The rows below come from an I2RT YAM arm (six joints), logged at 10 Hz.
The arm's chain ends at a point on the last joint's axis. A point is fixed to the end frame.
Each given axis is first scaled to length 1.
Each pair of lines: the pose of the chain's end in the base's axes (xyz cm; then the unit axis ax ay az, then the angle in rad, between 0 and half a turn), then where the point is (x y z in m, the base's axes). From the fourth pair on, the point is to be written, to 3 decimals.
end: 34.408, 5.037, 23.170, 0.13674, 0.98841, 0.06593, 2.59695
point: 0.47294 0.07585 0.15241
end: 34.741, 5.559, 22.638, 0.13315, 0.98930, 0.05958, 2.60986
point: 0.47500 0.08068 0.14494
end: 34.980, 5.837, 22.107, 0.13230, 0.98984, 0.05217, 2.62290
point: 0.47619 0.08227 0.13743
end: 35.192, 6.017, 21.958, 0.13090, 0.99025, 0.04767, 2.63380
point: 0.477 0.084 0.134
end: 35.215, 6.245, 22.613, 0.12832, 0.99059, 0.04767, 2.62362
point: 0.478 0.086 0.142
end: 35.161, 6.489, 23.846, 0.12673, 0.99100, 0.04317, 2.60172
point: 0.479 0.088 0.157
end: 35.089, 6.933, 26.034, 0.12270, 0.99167, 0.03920, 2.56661
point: 0.481 0.091 0.183
